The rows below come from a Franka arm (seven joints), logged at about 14 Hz.
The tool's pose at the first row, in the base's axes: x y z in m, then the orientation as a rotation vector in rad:
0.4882, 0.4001, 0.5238, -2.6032, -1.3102, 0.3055
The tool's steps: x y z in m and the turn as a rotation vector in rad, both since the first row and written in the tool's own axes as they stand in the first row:
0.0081, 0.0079, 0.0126, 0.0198, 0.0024, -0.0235
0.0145, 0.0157, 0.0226, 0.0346, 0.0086, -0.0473
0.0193, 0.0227, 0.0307, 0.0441, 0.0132, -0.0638
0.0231, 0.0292, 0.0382, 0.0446, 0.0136, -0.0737
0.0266, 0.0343, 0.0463, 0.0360, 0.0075, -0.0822
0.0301, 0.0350, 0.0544, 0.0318, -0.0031, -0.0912
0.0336, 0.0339, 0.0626, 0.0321, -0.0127, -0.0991
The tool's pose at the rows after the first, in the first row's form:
0.4955, 0.4032, 0.5088, -2.5692, -1.3292, 0.3098
0.5024, 0.4048, 0.4965, -2.5383, -1.3493, 0.3060
0.5083, 0.4054, 0.4864, -2.5173, -1.3632, 0.3026
0.5134, 0.4053, 0.4771, -2.5093, -1.3749, 0.3007
0.5171, 0.4060, 0.4676, -2.5108, -1.3917, 0.3024
0.5174, 0.4091, 0.4593, -2.5090, -1.4083, 0.3126
0.5163, 0.4134, 0.4515, -2.5041, -1.4210, 0.3242

